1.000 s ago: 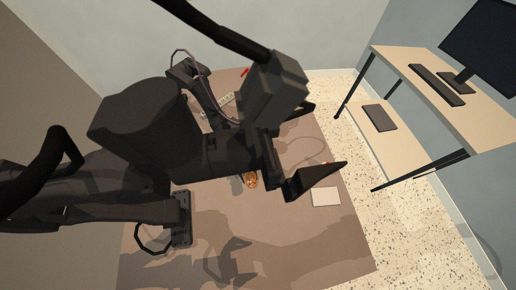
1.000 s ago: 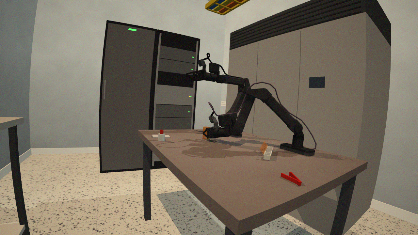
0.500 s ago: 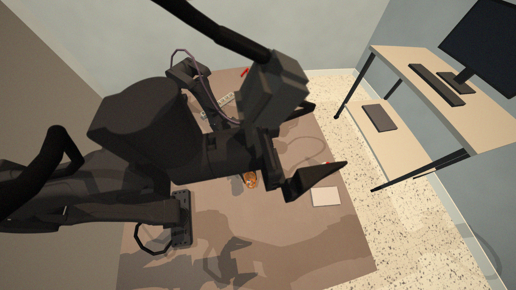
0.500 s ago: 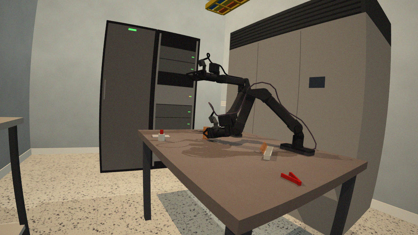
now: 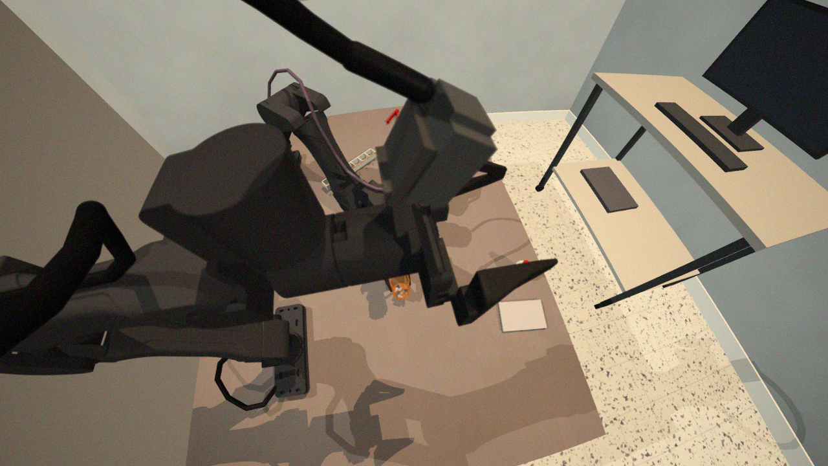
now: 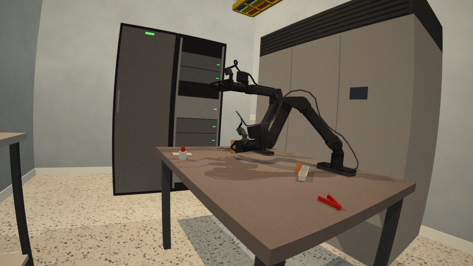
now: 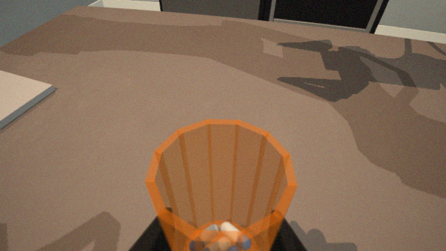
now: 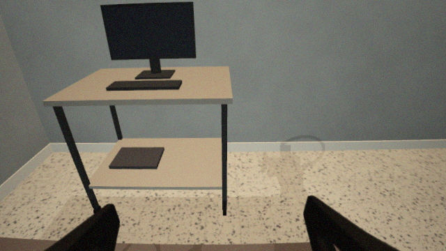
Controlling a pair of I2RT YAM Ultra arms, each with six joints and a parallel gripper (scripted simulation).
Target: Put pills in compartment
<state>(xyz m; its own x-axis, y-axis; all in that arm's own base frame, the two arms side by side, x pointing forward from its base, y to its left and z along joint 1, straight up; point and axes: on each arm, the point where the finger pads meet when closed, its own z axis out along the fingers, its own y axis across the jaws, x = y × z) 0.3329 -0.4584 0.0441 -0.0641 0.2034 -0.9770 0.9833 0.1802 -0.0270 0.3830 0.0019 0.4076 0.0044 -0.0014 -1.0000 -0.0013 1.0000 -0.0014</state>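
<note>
Now: the orange pill bottle 20 mm below my left hand. Round my left hand: red v-shaped tool (150 mm ahead, 700 mm to the left, 50 mm below); then white pad (260 mm ahead, 140 mm to the right, 60 mm below).
</note>
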